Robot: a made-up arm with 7 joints. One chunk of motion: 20 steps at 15 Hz.
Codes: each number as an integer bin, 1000 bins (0 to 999) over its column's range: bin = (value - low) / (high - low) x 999, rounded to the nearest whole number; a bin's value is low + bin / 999 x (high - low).
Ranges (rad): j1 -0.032..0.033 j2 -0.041..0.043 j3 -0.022..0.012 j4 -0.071..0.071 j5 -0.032..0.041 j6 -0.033..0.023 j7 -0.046..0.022
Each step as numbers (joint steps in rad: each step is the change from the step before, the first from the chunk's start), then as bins.
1 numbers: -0.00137 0.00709 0.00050 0.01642 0.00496 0.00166 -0.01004
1 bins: 471 572 661 615 506 618 528
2 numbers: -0.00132 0.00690 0.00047 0.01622 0.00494 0.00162 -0.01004
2 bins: 472 570 660 614 506 618 528
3 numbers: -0.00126 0.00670 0.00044 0.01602 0.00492 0.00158 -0.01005
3 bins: 472 567 659 612 505 617 528
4 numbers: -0.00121 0.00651 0.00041 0.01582 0.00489 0.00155 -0.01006
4 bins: 473 565 658 611 505 616 528
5 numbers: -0.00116 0.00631 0.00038 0.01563 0.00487 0.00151 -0.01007
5 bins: 474 563 658 609 505 616 528
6 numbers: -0.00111 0.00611 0.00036 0.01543 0.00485 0.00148 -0.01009
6 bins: 475 560 657 608 504 615 528
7 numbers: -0.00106 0.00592 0.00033 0.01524 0.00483 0.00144 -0.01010
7 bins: 476 558 656 607 504 614 527
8 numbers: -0.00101 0.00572 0.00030 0.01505 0.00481 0.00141 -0.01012
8 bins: 476 556 655 605 504 614 527
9 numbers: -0.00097 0.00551 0.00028 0.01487 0.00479 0.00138 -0.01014
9 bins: 477 553 655 604 503 613 527
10 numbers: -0.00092 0.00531 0.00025 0.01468 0.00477 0.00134 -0.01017
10 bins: 478 551 654 603 503 613 526
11 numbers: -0.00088 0.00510 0.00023 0.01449 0.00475 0.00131 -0.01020
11 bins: 478 548 653 601 503 612 526
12 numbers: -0.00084 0.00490 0.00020 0.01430 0.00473 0.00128 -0.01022
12 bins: 479 546 652 600 503 612 526
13 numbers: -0.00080 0.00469 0.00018 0.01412 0.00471 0.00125 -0.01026
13 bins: 480 543 652 599 502 611 525
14 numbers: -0.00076 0.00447 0.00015 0.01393 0.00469 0.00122 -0.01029
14 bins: 480 541 651 598 502 610 525
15 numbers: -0.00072 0.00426 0.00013 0.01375 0.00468 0.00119 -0.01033
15 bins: 481 538 650 596 502 610 524
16 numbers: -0.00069 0.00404 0.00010 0.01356 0.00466 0.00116 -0.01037
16 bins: 481 536 649 595 502 609 523
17 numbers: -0.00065 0.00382 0.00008 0.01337 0.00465 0.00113 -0.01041
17 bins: 482 533 649 594 502 609 523
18 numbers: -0.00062 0.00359 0.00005 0.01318 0.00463 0.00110 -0.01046
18 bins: 482 530 648 592 501 608 522
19 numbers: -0.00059 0.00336 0.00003 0.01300 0.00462 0.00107 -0.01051
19 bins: 483 528 647 591 501 608 521
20 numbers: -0.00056 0.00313 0.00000 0.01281 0.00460 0.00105 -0.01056
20 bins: 483 525 646 590 501 607 521
